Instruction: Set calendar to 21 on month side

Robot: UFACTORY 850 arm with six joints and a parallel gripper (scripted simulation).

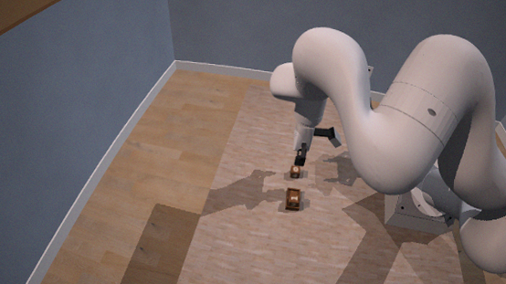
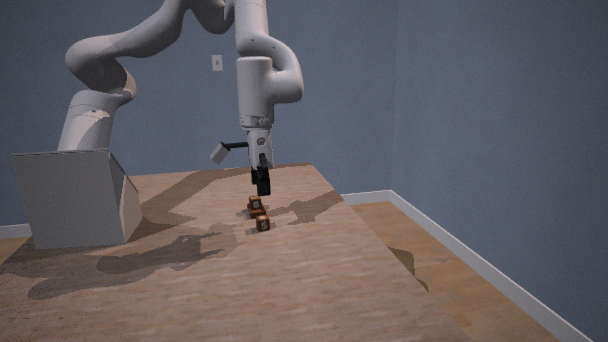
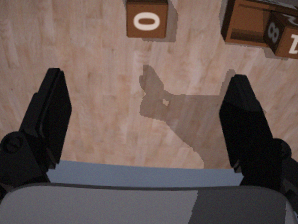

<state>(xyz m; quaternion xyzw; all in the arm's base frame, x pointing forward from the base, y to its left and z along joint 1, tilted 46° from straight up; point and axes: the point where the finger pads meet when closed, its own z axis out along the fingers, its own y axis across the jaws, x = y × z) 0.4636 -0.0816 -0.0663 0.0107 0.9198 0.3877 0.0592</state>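
Now: hand 10 cm above the brown wooden date cube. Round my hand: brown tray (11 cm to the left, 11 cm below).
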